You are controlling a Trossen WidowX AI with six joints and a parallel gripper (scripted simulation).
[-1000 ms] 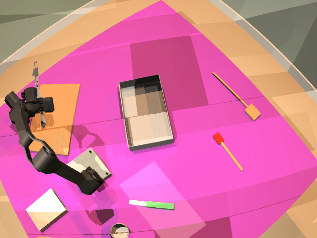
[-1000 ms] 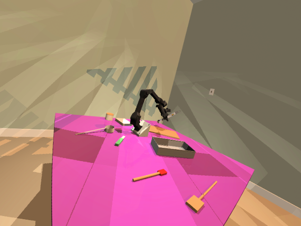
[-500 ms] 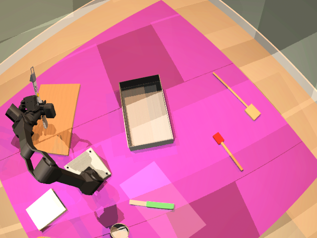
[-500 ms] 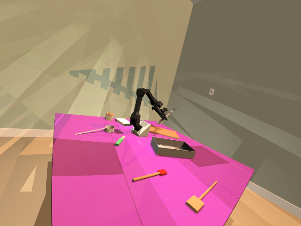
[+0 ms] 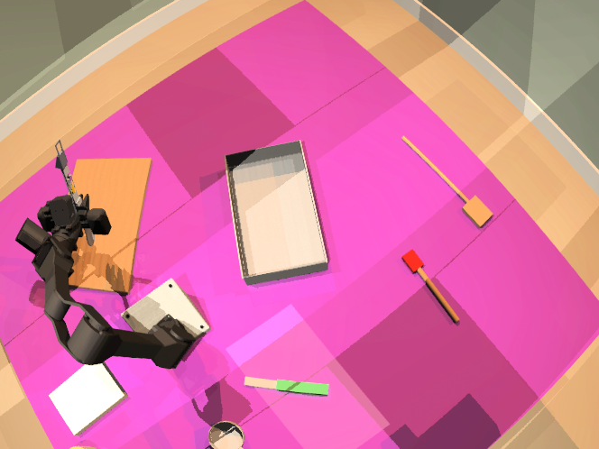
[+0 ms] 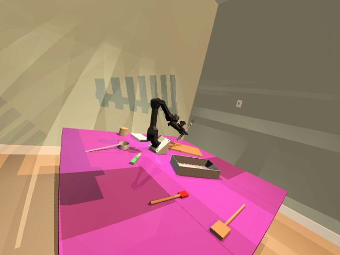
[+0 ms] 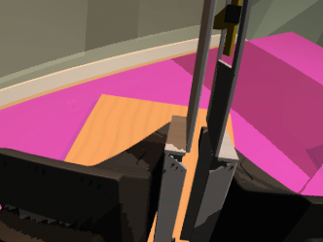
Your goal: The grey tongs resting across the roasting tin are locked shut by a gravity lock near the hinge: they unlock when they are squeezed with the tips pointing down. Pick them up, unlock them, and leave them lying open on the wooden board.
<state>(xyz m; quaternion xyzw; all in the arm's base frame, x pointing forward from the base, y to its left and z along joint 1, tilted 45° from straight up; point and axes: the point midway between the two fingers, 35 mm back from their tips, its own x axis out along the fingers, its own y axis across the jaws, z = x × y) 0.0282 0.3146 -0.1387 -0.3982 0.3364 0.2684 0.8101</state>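
Now: the wooden board 20 mm behind my gripper tip, 20 mm to the left of it and 150 mm below it. Round my gripper tip: white block (320 mm behind, 320 mm to the right, 150 mm below); then green-handled tool (70 mm ahead, 590 mm to the right, 150 mm below).
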